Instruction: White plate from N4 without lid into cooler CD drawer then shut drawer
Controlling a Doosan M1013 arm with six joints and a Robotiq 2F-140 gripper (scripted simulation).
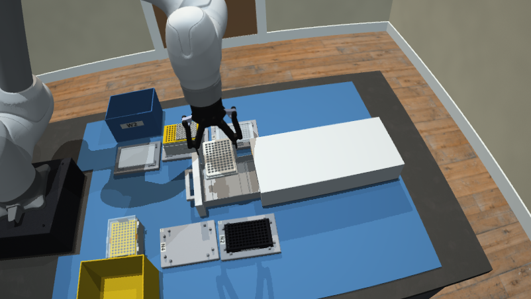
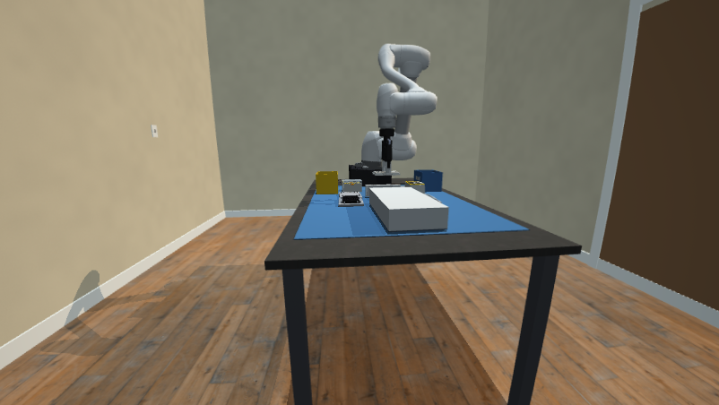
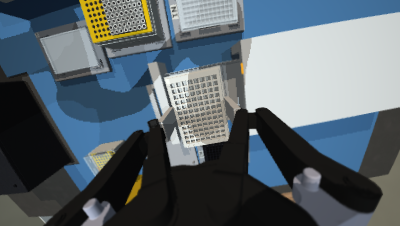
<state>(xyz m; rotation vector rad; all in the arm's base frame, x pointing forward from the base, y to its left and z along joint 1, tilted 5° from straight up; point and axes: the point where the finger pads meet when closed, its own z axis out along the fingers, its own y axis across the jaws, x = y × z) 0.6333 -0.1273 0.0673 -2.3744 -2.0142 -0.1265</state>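
Now: the drawer 14 cm below my hand, 3 cm ahead of it and 1 cm to the right of it. From my hand the other things lie so: white cooler CD: 17 cm ahead, 13 cm below, 3 cm to the right; white plate: 2 cm below; black plate: 19 cm to the right, 15 cm below, 1 cm ahead.
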